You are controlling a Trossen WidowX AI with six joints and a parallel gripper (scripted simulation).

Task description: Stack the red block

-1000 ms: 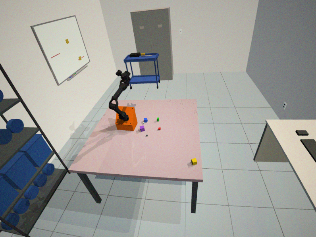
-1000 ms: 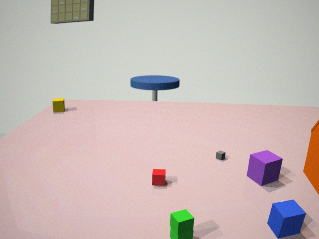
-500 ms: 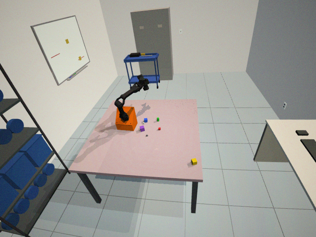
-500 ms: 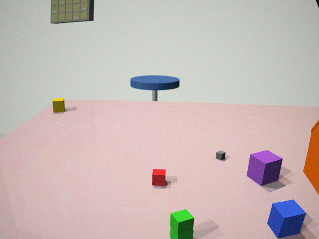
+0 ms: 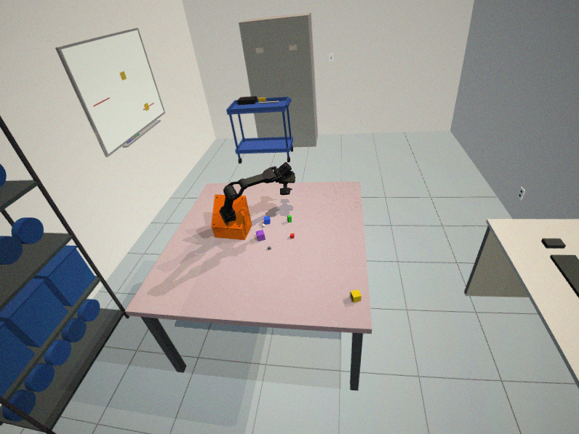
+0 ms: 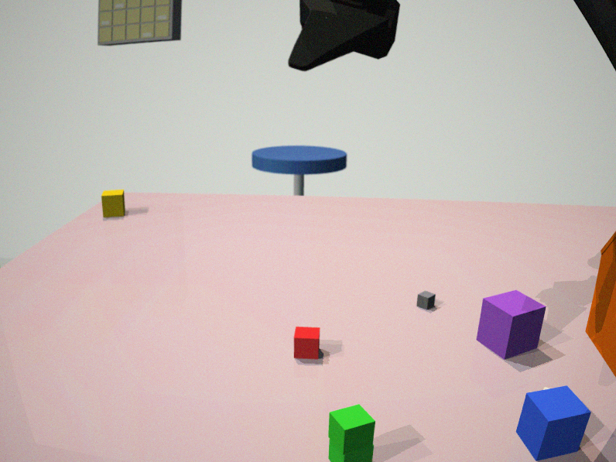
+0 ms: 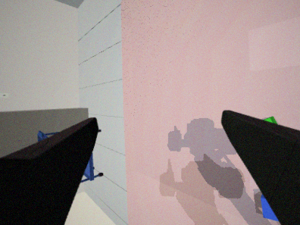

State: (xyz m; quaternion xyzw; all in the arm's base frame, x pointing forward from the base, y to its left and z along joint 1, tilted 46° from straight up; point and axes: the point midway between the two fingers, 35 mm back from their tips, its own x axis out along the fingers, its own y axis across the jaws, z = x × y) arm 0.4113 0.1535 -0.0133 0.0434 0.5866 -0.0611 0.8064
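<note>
Right now the red block is 10 mm behind my gripper tip, 190 mm to the right of it and 290 mm below it. Also, from my gripper tip: purple cube 220 mm behind, 190 mm to the right, 270 mm below; blue cube 200 mm behind, 30 mm to the right, 280 mm below; small dark cube 150 mm behind, 300 mm to the right, 290 mm below.
</note>
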